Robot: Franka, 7 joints.
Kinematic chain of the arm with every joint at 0, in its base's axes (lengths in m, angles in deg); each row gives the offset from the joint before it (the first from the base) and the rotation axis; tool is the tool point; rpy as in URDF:
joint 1: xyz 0 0 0.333 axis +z
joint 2: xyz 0 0 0 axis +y
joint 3: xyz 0 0 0.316 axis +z
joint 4: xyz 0.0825 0 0 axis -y
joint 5: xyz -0.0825 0 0.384 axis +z
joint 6: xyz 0 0 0 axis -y
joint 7: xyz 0.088 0 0 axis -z
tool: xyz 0 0 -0.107 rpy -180 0 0
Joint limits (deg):
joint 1: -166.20..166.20
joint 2: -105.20..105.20
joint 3: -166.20..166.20
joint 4: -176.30..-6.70
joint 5: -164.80..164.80
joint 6: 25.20..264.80
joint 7: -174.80..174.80
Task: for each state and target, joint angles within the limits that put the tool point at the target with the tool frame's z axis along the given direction. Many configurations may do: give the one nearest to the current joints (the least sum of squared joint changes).
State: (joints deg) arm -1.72 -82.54 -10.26 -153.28 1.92 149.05 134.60
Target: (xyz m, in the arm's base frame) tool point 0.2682 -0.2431 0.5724 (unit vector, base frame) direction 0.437 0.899 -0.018
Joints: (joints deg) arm 36.70 -87.44 -57.93 -140.35 17.02 116.24 134.60
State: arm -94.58 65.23 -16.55 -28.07 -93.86 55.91 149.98
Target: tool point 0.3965 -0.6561 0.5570 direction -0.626 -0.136 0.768
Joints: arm -45.47 63.53 -23.81 -31.99 -120.19 74.89 149.98
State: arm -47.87 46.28 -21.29 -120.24 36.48 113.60 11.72
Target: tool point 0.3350 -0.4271 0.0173 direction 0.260 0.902 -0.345
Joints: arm -55.03 58.11 -5.25 -93.55 46.54 87.53 11.72
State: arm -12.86 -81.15 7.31 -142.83 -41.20 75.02 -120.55
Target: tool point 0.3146 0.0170 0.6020 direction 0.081 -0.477 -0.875
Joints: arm -2.79 -44.92 9.78 -135.08 -21.95 93.18 -120.55
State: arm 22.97 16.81 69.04 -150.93 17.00 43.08 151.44
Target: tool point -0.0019 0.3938 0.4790 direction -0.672 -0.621 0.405
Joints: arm 12.42 1.21 60.26 -126.70 70.41 29.48 151.44
